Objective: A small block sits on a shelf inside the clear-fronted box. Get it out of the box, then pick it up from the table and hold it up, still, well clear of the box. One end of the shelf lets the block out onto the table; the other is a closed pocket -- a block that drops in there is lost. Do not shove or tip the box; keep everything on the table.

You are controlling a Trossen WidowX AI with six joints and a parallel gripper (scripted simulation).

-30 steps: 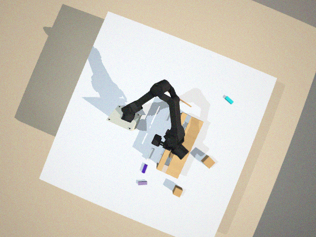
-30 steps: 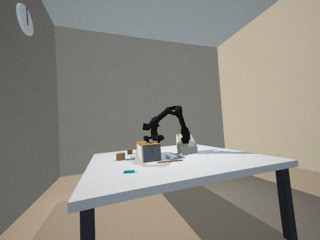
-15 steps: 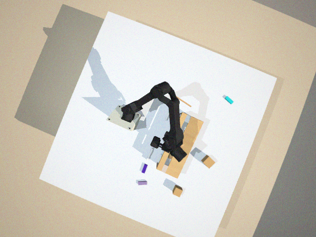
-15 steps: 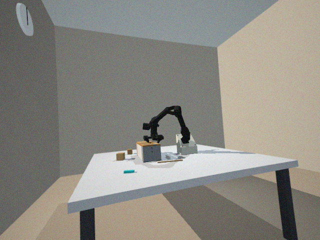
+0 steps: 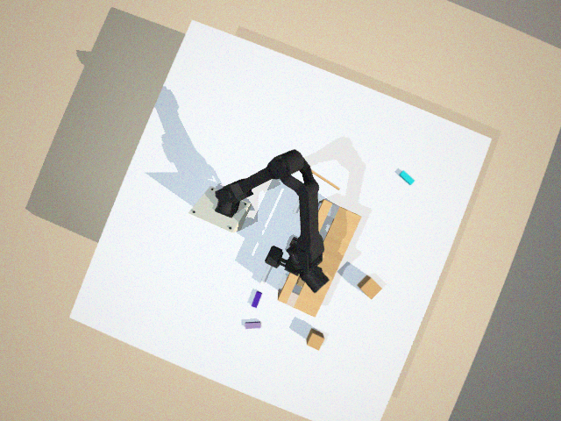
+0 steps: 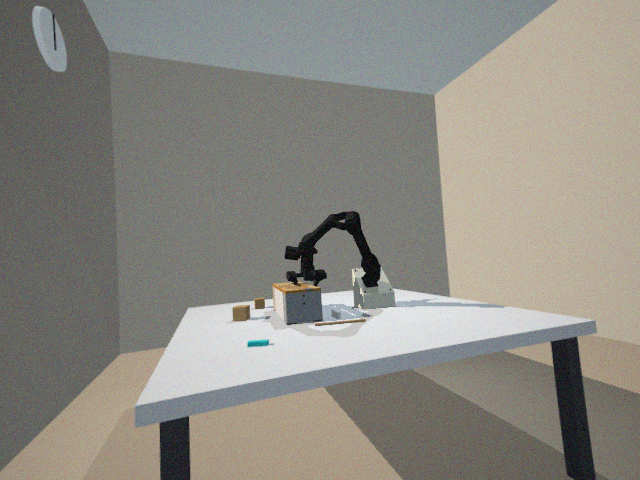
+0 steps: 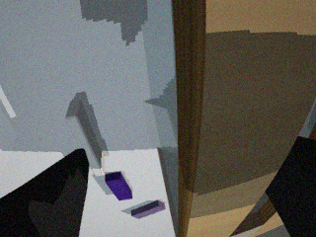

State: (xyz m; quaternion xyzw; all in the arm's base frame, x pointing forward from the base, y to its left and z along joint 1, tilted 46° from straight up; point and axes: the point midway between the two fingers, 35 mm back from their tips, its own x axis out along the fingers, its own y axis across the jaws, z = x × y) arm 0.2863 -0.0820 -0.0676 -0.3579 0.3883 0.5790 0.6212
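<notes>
Right now the tan block is 6 cm ahead of my gripper tip and 2 cm to the right of it. From my gripper tip the other things lie so: purple block 7 cm behind, 17 cm to the right, 8 cm below; then box 4 cm ahead, 8 cm to the left, 3 cm below; then thin wooden stick 2 cm behind, 36 cm to the left, 8 cm below.
</notes>
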